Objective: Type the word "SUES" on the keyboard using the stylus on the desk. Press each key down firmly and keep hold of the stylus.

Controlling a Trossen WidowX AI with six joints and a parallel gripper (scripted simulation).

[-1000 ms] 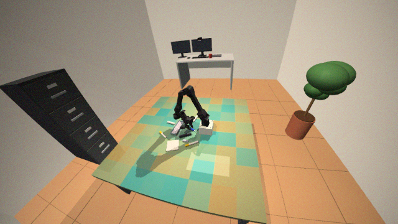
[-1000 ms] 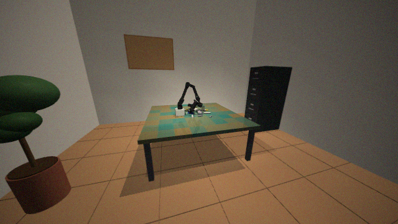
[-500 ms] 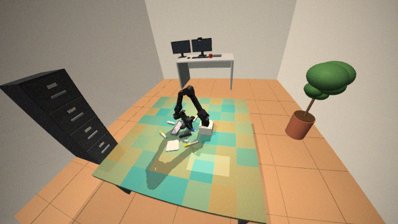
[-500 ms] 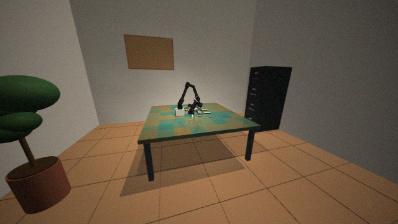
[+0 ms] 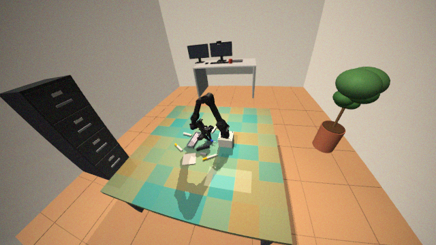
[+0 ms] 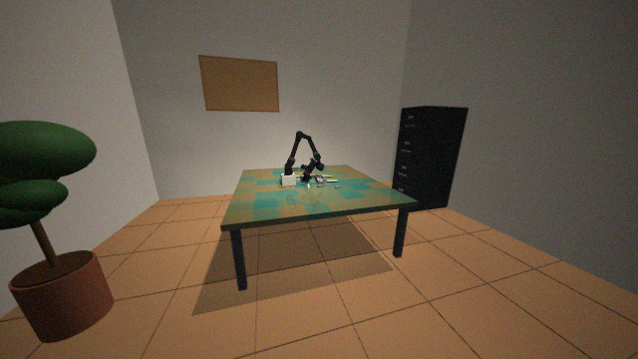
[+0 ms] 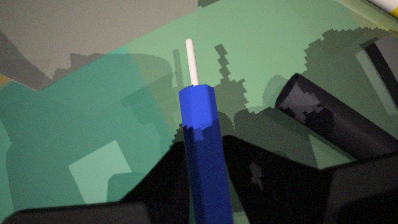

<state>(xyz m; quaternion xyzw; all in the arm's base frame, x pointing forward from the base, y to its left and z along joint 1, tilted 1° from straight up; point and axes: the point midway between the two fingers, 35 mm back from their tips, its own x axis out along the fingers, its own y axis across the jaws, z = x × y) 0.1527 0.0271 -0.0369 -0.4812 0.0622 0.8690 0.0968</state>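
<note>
The blue stylus lies 20 mm behind my gripper tip. Round my gripper tip: white notepad 240 mm to the left, 90 mm ahead, 20 mm below; then black bar 90 mm to the left, 30 mm ahead, 10 mm below; then grey stylus tip 50 mm behind, 10 mm to the left.
</note>
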